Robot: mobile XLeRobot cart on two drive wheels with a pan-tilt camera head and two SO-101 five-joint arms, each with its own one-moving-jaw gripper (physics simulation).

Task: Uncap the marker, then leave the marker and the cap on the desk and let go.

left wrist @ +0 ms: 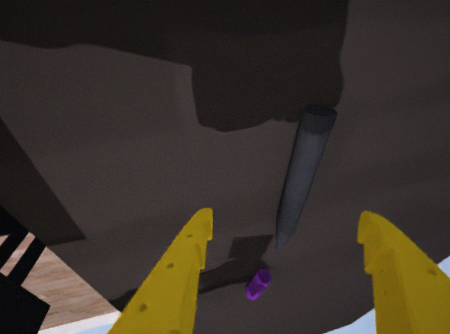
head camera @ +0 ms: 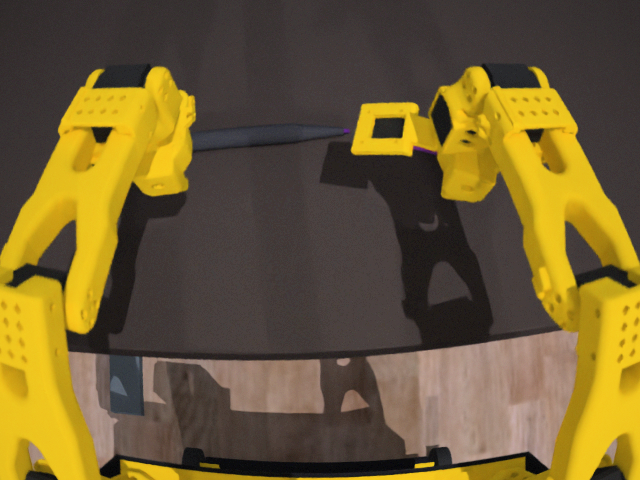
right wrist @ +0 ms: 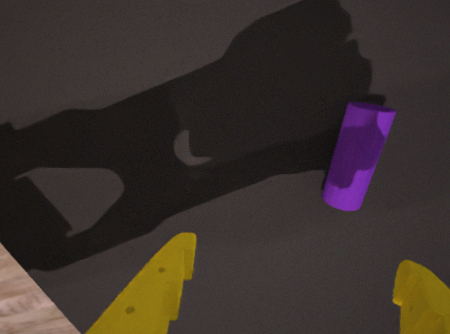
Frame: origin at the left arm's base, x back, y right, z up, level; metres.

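Where they show: left hand at its tool point: (left wrist: pixel 212 219) (head camera: pixel 183 183); right hand at its tool point: (head camera: pixel 447 190) (right wrist: pixel 194 250).
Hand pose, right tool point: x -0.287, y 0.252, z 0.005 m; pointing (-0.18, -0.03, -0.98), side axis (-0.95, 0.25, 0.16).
Observation:
Things, the pixels of their top centre, and the offset from my right tool point. Level surfaces: height alone.
- uncapped dark grey marker at its top centre: (head camera: pixel 260 128) (left wrist: pixel 299 211) dx -0.088, dy -0.152, dz -0.039 m
- dark desk at its surface level: dz -0.060 m
- hollow purple cap at its top centre: (right wrist: pixel 367 166) (head camera: pixel 441 139) (left wrist: pixel 260 292) dx -0.079, dy +0.014, dz -0.040 m
- wooden floor at its surface level: dz -0.780 m
The uncapped dark grey marker (head camera: pixel 248 135) (left wrist: pixel 302 170) lies on the dark desk (head camera: pixel 258 258), its small purple tip pointing right in the head view. The hollow purple cap (head camera: pixel 424 150) (left wrist: pixel 258 285) (right wrist: pixel 357 157) lies on its side on the desk, apart from the marker and past its tip; in the head view the right arm hides most of it. My left gripper (left wrist: pixel 287 211) is open and empty, above the marker, its jaws wide apart. My right gripper (right wrist: pixel 298 247) is open and empty, above the desk near the cap. The marker's blunt end is hidden in the head view.
The desk's near edge (head camera: pixel 232 356) runs across the head view, with the wooden floor (head camera: pixel 273 384) below it. A blue-grey panel (head camera: pixel 126 400) shows there at the left. Arm shadows fall across the desk.

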